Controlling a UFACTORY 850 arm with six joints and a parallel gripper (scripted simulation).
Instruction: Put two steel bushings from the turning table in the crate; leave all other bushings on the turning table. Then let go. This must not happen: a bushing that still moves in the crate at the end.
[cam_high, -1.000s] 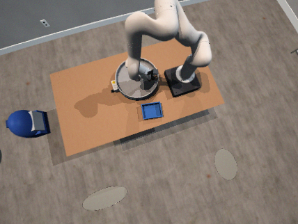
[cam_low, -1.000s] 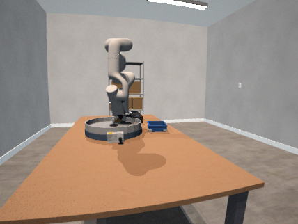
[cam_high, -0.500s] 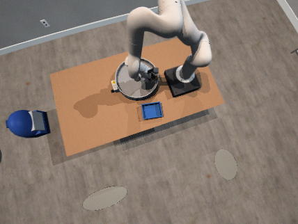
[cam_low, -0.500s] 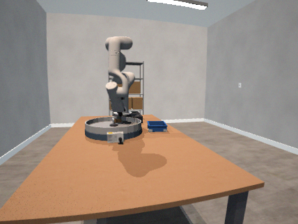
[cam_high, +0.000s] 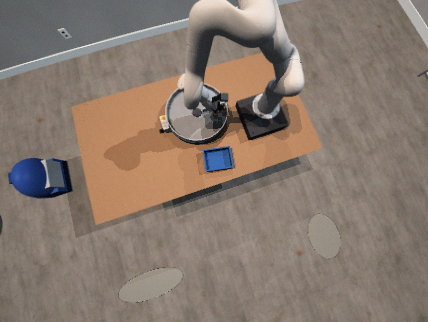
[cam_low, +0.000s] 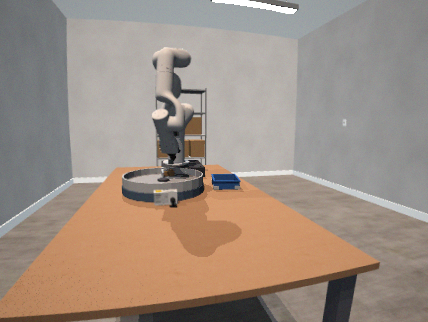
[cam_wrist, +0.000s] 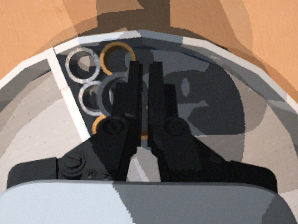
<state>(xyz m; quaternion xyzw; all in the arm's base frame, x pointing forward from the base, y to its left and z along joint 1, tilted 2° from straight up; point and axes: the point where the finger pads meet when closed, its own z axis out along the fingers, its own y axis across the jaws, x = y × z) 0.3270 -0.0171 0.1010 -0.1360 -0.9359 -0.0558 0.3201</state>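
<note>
My gripper is now 300 mm to the right of the blue crate, 140 mm above it and 80 mm short of it. From my hand the other things lie so: grey turning table (150 mm ahead, 110 mm below, 50 mm to the right).
</note>
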